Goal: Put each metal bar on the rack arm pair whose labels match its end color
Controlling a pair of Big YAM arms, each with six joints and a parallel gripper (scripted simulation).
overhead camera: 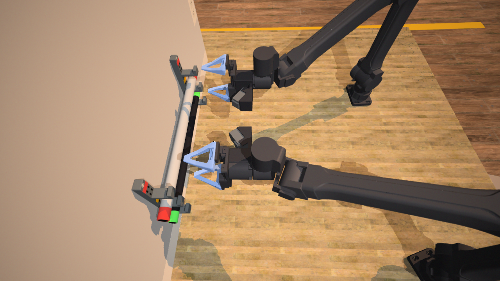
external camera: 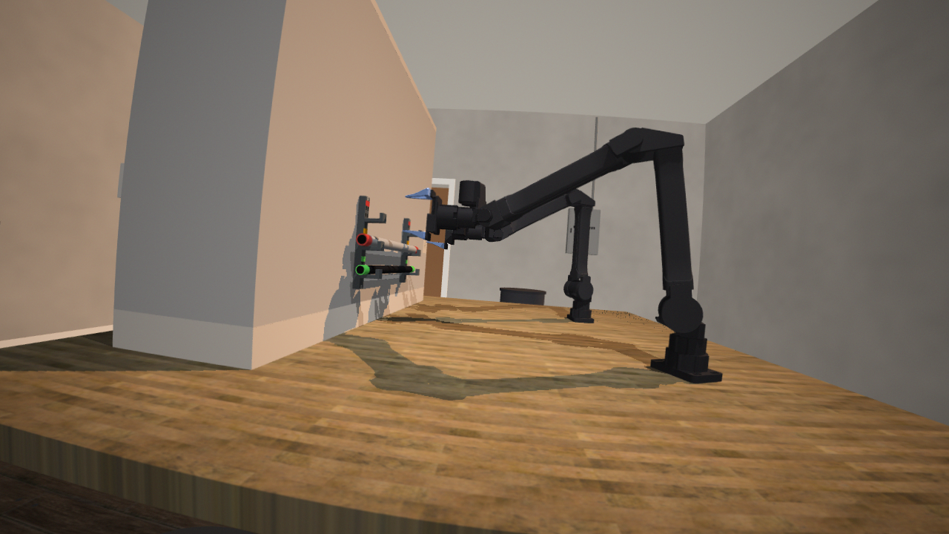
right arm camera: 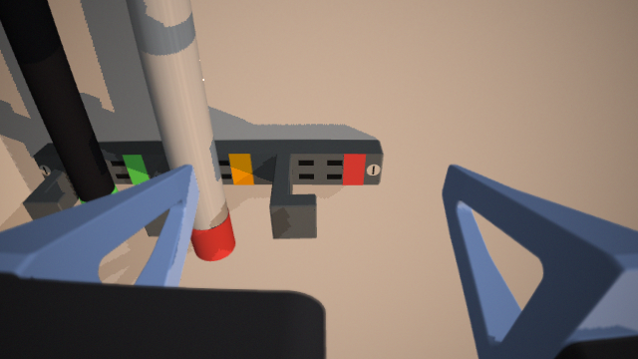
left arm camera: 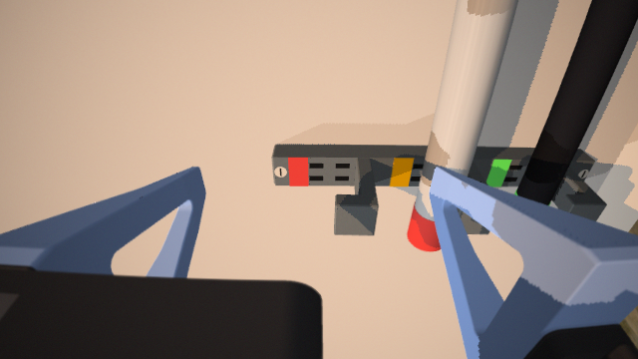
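My right hand is 90 mm short of the light bar, 140 mm to the right of it and 80 mm above it. The rest, counted from my right hand: tan wall: 280 mm ahead, 110 mm to the left, 130 mm above; black bar: 100 mm ahead, 140 mm to the left, 160 mm below.
My left gripper is now 160 mm to the left of the light bar, 90 mm above it and 70 mm short of it. Round my left hand: tan wall (250 mm ahead, 190 mm to the right, 120 mm above); black bar (160 mm below, 150 mm to the right, 70 mm ahead).
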